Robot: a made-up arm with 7 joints. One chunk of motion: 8 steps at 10 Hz.
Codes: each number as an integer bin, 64 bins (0 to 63) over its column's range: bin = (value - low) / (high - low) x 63, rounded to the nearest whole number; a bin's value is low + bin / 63 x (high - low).
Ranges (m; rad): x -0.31..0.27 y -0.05..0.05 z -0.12..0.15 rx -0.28..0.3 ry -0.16..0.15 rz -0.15..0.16
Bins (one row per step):
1: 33 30 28 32 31 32
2: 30 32 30 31 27 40
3: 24 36 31 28 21 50
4: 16 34 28 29 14 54
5: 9 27 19 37 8 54
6: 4 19 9 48 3 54
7: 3 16 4 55 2 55
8: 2 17 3 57 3 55
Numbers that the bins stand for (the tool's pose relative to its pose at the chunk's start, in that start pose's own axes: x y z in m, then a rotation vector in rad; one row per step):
1: -0.0062 -0.0024 0.0000 0.0146 -0.0075 0.0075
2: -0.0338 0.0008 0.0086 0.0054 -0.0271 0.0468
3: -0.0890 0.0071 0.0129 -0.0222 -0.0567 0.0960
4: -0.1627 0.0040 0.0000 -0.0130 -0.0911 0.1157
5: -0.2271 -0.0071 -0.0386 0.0606 -0.1206 0.1157
6: -0.2732 -0.0198 -0.0814 0.1619 -0.1452 0.1157
7: -0.2824 -0.0246 -0.1029 0.2263 -0.1502 0.1206
8: -0.2916 -0.0230 -0.1071 0.2448 -0.1452 0.1206

